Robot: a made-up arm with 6 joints.
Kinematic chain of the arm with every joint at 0, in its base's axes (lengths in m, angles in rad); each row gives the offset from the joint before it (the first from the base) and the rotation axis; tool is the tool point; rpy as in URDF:
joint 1: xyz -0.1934 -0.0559 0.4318 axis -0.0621 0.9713 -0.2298
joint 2: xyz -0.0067 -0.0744 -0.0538 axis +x
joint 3: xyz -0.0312 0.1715 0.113 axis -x
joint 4: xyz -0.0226 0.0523 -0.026 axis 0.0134 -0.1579 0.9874
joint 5: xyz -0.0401 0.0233 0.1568 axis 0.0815 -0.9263 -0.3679
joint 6: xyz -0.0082 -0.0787 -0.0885 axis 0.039 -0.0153 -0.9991
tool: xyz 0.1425 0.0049 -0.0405 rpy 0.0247 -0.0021 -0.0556
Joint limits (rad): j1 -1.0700..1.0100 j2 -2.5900..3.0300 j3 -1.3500..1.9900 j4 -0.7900..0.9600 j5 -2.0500..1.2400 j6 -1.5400..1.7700
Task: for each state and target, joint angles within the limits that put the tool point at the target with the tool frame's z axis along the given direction. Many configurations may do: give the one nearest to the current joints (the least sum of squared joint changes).
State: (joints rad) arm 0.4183 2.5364 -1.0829 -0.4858 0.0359 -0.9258
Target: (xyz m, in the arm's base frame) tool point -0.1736 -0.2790 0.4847 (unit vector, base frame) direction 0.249 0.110 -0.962
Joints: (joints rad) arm -0.3135 1.9523 -1.3500 -0.7171 0.2084 -0.4092
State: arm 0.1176 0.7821 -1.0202 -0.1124 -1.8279 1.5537
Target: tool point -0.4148 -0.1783 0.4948 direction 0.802 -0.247 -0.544
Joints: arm 0.2903 1.3165 -0.9039 -0.4879 -1.3532 1.7700
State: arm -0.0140 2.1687 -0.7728 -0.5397 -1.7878 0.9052
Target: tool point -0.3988 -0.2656 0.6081 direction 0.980 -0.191 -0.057
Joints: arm 0.4590 1.8475 -0.8978 -0.3566 -2.0387 0.2592
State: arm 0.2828 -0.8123 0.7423 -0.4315 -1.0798 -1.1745
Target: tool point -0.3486 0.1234 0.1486 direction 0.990 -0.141 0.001
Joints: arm -0.4925 -0.8046 1.0866 -0.0343 -1.8367 -0.9725
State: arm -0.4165 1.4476 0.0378 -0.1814 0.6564 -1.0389
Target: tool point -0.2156 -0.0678 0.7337 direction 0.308 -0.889 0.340
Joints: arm 0.2317 1.0453 -0.0831 -0.4167 -0.2144 -1.4535
